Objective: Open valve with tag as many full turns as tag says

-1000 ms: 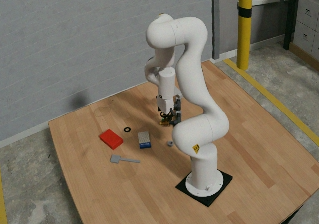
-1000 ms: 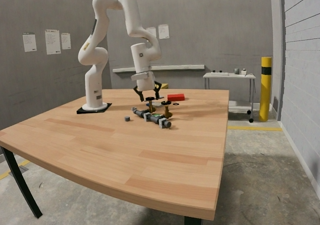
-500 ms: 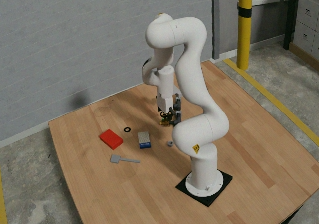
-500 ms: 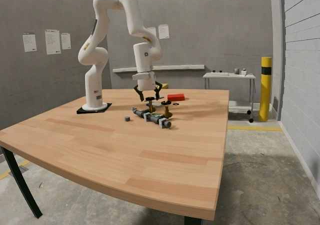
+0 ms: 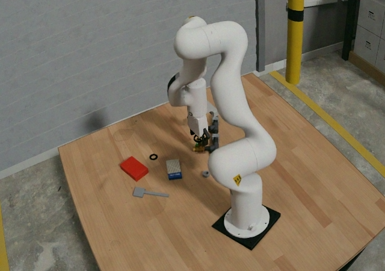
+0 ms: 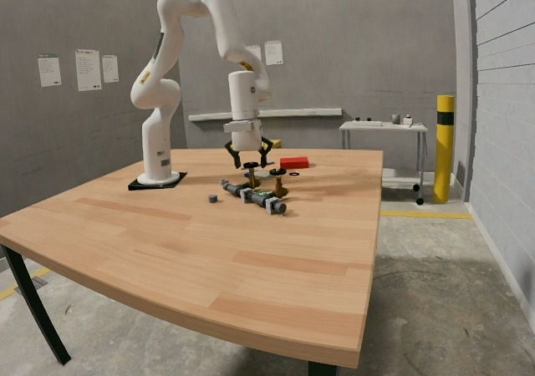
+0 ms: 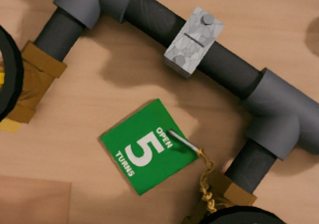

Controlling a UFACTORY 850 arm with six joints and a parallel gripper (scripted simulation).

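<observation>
The green tag is 90 mm below my hand, 50 mm ahead of it and 30 mm to the right of it. From my hand the other things lie so: red block 330 mm to the left, 80 mm below; grey paddle-shaped tool 300 mm to the left, 160 mm behind, 90 mm below; blue-and-grey box 150 mm to the left, 80 mm below, 70 mm behind.
</observation>
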